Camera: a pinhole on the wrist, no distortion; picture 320 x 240 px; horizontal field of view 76.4 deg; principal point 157.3 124.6 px. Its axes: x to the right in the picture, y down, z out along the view. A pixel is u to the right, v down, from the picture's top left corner.
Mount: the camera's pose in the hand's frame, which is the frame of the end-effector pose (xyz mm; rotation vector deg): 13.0 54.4 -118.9 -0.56 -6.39 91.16
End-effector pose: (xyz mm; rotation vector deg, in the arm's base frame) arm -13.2 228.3 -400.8 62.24 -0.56 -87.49
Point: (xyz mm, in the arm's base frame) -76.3 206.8 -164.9
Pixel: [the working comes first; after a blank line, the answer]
In the camera's frame: 57.8 123.8 310.1

195.2 205.8
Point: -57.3 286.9 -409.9
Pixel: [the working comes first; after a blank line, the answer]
In the camera's frame: -102.5 52.8 120.2

outside the picture
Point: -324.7 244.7 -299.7
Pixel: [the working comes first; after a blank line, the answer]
In the camera's frame: -217.2 106.6 383.5

42.1 181.1
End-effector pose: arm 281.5 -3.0 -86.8 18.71 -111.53 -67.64
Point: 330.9 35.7 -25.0
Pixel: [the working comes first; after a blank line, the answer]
In the camera's frame: 32.9 27.6 92.1

230.0 185.5
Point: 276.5 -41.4 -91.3
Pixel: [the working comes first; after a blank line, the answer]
In the camera's frame: -73.0 -16.5 103.8

14.4 92.4
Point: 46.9 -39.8 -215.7
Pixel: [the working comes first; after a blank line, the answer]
In the camera's frame: -206.1 -110.0 308.2

21.3 52.0
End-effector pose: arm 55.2 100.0 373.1 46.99 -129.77 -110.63
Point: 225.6 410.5 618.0
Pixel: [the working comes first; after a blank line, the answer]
In the camera's frame: 163.5 336.5 299.9

outside the picture
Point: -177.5 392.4 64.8
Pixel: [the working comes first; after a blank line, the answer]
In the camera's frame: -205.3 -189.3 537.3

79.6 52.9
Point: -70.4 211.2 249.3
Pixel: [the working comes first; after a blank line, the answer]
In the camera's frame: -99.6 -104.0 292.6

88.1 52.3
